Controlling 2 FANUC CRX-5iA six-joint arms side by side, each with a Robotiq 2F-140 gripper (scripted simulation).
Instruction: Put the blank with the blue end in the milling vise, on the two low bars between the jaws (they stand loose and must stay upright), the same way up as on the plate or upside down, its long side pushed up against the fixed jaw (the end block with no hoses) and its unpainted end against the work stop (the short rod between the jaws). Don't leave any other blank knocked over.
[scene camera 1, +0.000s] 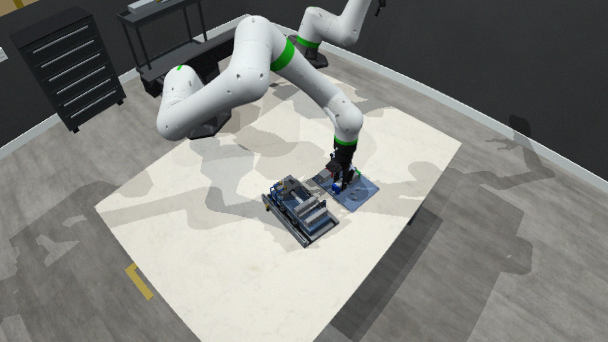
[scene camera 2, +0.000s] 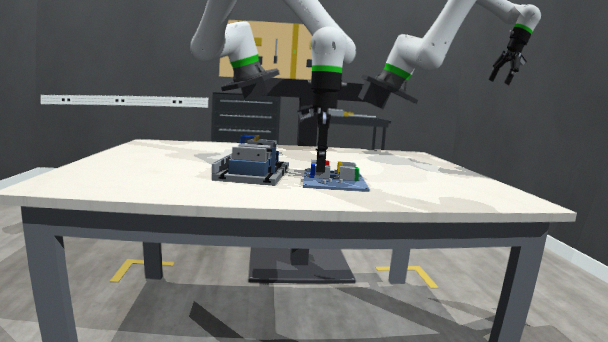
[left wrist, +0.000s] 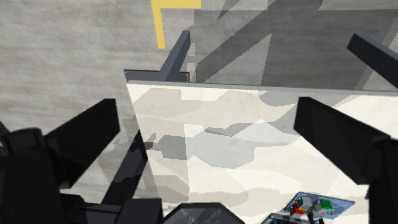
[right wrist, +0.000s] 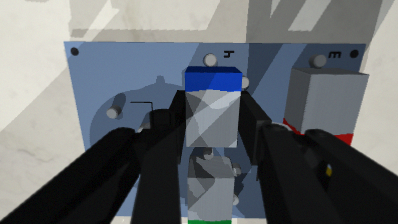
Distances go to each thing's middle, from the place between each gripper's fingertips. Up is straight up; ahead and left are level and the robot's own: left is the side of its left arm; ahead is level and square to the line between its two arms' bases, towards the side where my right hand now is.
Labels:
Now: right hand (scene camera 2: 320, 170) 3 cm above the blue-ended blank (right wrist: 213, 93). Also, from my right hand: blue plate (scene camera 1: 367, 189) (6 cm below, 5 cm to the left).
Right now the blue plate is 87 cm to the right of my left hand, 57 cm ahead of it and 41 cm below it. Round my left hand: blue-ended blank: 91 cm to the right, 57 cm ahead, 39 cm below.

